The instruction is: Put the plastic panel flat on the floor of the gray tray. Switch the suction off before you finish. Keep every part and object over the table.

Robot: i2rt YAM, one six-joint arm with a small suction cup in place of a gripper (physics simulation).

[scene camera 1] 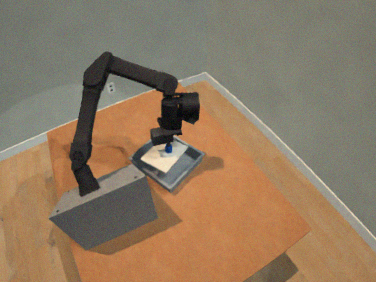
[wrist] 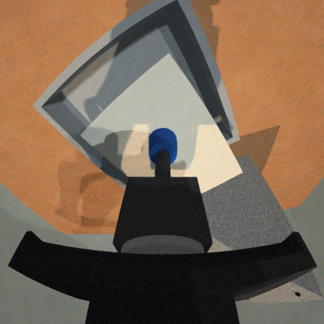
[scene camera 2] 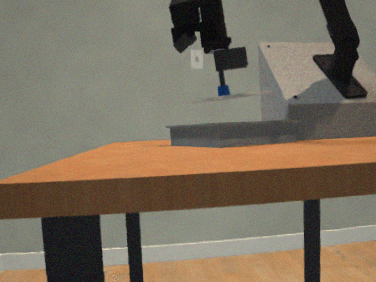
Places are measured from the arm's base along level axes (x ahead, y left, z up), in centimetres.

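Where they show: hand at its tool point: (scene camera 1: 168, 152) (scene camera 2: 225, 100); arm's base at its link origin: (scene camera 1: 89, 187) (scene camera 2: 338, 76).
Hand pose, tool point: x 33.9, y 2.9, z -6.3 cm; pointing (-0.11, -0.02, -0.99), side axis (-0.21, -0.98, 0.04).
Observation:
Each offset is from my tool point to the top centre of the thing. Level surfaces: height alone.
The plastic panel @[dy -0.3, dx -1.8, dz +2.2 cm] (scene camera 1: 160, 161) (scene camera 2: 245, 95) (wrist: 165, 95) is a thin, pale square sheet. It hangs nearly level on my suction gripper (scene camera 1: 169, 149) (scene camera 2: 223, 92) (wrist: 163, 146), whose blue cup touches its top face. The gray tray @[dy +3.0, dx +0.0, dz -5.6 cm] (scene camera 1: 188, 173) (scene camera 2: 225, 135) (wrist: 207, 70) stands on the table below. In scene camera 2 there is a visible gap between the panel and the tray rim. In the wrist view the panel's edges run roughly along the tray's sides, and its lower right corner overlaps the rim. The panel hides part of the tray floor.
The gray, slanted arm base (scene camera 1: 110, 215) (scene camera 2: 320, 117) (wrist: 245, 200) stands close beside the tray. The orange-brown table @[dz -10.6 cm] (scene camera 1: 215, 230) (scene camera 2: 125, 165) (wrist: 280, 65) carries both. Its far edge lies behind the tray in scene camera 1. The arm's shadow falls across the tray.

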